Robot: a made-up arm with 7 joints. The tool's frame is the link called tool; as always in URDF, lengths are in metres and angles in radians. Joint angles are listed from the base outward.
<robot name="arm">
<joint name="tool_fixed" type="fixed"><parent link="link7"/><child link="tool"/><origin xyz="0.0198 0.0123 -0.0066" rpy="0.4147 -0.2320 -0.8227"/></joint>
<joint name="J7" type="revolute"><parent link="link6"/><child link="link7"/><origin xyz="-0.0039 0.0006 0.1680"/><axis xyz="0 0 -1"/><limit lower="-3.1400" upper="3.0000"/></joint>
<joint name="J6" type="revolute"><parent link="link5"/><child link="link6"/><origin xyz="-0.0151 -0.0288 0.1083"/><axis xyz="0 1 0"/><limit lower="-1.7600" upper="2.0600"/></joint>
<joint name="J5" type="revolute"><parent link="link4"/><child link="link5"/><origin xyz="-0.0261 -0.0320 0.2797"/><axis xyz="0 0 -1"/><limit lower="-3.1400" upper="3.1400"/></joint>
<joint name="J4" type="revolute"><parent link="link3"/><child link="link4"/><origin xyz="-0.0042 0.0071 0.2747"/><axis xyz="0 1 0"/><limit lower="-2.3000" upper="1.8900"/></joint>
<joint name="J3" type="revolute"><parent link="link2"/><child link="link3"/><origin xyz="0.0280 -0.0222 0.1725"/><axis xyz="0 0 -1"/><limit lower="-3.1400" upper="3.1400"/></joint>
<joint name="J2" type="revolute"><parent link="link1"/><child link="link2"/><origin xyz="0.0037 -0.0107 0.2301"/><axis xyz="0 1 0"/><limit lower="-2.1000" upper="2.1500"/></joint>
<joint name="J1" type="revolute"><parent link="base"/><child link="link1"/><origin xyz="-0.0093 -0.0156 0.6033"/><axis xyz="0 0 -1"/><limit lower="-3.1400" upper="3.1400"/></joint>
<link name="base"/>
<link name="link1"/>
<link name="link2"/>
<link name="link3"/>
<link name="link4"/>
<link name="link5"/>
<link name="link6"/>
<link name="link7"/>
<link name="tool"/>
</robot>
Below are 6 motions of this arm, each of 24 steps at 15 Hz.
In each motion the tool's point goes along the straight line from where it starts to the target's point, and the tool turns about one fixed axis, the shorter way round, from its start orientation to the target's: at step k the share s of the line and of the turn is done. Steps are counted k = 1, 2, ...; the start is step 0. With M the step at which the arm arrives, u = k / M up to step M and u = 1 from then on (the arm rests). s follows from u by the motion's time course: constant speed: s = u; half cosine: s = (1 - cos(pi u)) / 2; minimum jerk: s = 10 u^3 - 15 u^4 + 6 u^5.
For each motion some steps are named. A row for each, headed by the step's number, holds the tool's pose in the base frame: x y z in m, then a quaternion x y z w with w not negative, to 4 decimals.
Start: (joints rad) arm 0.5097 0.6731 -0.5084 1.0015 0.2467 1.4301 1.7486
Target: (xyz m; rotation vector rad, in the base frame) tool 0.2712 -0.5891 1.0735 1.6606 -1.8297 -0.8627
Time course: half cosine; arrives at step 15
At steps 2, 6, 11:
2: 0.6144 -0.3127 1.0242 -0.9042 0.3459 0.0152 0.2501
6: 0.5059 -0.4000 1.0398 -0.8630 0.4821 0.1207 0.0908
11: 0.3305 -0.5413 1.0650 0.6947 -0.6418 -0.2745 0.1736

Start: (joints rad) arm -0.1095 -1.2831 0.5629 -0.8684 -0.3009 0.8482 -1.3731
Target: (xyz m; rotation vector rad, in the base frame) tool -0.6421 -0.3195 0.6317 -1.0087 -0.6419 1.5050
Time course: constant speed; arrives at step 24
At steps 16, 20, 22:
16: -0.7225 -0.2003 0.6927 -0.2829 -0.4207 0.5277 0.6815
20: -0.6823 -0.2599 0.6622 -0.3596 -0.3502 0.5899 0.6325
22: -0.6622 -0.2897 0.6469 -0.3958 -0.3127 0.6172 0.6039

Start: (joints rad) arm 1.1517 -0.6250 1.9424 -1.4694 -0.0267 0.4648 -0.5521
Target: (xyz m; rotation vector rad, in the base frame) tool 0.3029 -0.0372 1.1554 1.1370 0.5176 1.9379
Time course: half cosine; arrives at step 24
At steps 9, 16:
9: 0.3395 0.2083 1.3115 0.4645 0.3660 0.7682 0.2452
16: 0.3161 0.0516 1.2118 0.4585 0.2650 0.7728 0.3498

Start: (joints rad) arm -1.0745 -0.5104 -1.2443 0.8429 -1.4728 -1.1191 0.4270
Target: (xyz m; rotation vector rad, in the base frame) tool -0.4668 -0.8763 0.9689 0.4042 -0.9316 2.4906
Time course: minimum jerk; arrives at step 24
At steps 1, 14, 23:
1: -0.2651 -0.0005 1.6593 0.1969 0.4377 0.7170 0.5055
14: -0.3968 -0.5725 1.2084 0.1799 -0.0674 0.9150 0.3547
23: -0.4667 -0.8757 0.9694 0.1465 -0.3371 0.9026 0.2243

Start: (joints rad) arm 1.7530 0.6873 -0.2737 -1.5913 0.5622 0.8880 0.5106
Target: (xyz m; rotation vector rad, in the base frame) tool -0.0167 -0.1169 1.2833 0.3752 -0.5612 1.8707
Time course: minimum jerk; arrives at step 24
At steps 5, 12, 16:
5: -0.2612 0.0155 1.4639 -0.1518 0.1997 0.9606 0.1199
12: -0.1474 -0.0461 1.3798 -0.0075 -0.0043 0.9403 0.3401
16: -0.0715 -0.0872 1.3238 0.0901 -0.1414 0.8681 0.4672

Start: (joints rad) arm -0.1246 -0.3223 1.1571 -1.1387 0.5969 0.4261 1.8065
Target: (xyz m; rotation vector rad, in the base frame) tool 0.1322 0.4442 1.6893 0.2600 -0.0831 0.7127
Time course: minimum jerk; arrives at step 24
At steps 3, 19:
3: -0.4945 0.3065 1.3846 -0.3035 0.1091 0.7851 0.5289
19: 0.0911 0.4352 1.6693 0.0981 -0.0305 0.3860 0.9168

